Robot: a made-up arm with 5 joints.
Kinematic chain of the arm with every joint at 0, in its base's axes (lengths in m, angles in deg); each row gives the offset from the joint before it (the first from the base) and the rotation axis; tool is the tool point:
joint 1: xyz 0 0 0.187 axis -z
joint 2: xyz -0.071 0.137 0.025 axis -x
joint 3: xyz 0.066 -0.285 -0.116 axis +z
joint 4: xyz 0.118 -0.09 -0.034 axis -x
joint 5: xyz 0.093 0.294 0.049 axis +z
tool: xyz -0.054 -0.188 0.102
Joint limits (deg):
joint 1: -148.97..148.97
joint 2: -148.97..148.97
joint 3: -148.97..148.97
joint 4: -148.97..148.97
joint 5: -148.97..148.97
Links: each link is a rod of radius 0.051 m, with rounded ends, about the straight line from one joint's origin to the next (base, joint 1, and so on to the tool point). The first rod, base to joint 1, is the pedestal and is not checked.
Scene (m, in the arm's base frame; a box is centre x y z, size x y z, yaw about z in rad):
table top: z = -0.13
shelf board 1: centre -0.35 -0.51 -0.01 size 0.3 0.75 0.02 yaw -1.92
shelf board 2: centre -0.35 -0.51 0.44 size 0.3 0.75 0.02 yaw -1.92
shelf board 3: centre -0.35 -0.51 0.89 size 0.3 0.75 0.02 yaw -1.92
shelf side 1: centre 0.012 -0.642 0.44 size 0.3 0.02 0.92 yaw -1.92
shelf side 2: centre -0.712 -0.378 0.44 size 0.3 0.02 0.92 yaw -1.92
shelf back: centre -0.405 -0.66 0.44 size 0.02 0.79 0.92 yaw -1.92
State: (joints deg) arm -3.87 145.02 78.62 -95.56 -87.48
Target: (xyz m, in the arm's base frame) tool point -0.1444 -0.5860 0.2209
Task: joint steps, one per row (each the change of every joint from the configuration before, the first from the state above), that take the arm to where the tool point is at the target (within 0.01 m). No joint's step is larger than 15 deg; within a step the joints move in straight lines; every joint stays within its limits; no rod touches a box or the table.
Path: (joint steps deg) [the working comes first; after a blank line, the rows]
Joints at the target: 134.87 148.97 90.92 -134.02 -137.21
Straight joint move there: touches shelf side 1.

1: 13.75 0.49 6.98 -6.12 -1.32
2: 13.75 0.50 6.97 -6.11 -1.32
3: 13.75 0.49 6.98 -6.12 -1.32
4: 13.75 0.50 6.97 -6.11 -1.32
5: 13.76 0.49 6.98 -6.12 -1.32
6: 13.75 0.49 6.97 -6.12 -1.32
7: 13.75 0.50 6.98 -6.11 -1.32
8: 13.75 0.49 6.97 -6.12 -1.33
9: 9.57 0.00 -14.50 3.49 -13.05
10: 9.58 0.00 -14.50 3.49 -13.05
11: 9.58 0.00 -14.50 3.49 -13.06

